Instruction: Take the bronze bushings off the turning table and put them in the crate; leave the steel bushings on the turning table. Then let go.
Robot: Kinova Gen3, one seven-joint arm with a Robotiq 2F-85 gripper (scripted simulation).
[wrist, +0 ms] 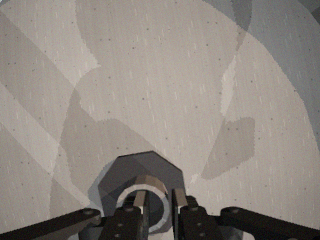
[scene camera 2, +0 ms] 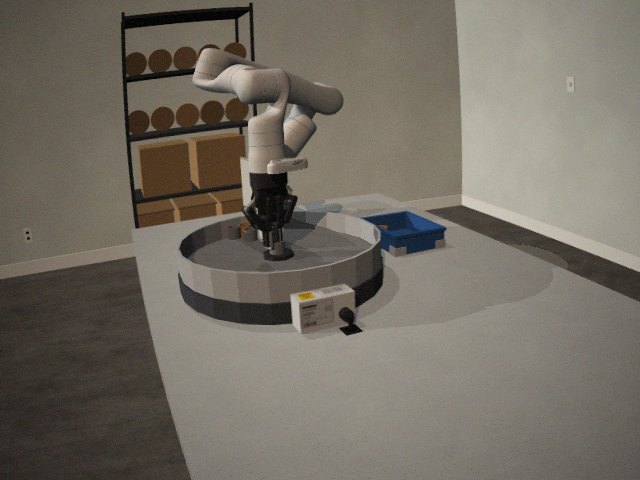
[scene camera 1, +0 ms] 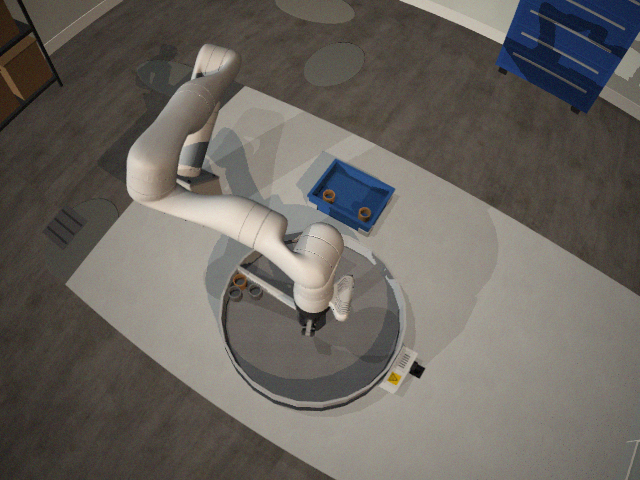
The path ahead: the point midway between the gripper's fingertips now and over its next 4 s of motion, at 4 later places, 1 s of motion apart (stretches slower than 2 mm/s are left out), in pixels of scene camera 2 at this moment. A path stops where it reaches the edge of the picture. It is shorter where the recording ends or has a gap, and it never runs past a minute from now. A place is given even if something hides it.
The gripper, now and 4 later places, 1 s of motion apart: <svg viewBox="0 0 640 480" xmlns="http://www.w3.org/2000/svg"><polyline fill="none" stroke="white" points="273,247 272,242 272,238 267,211 251,209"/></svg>
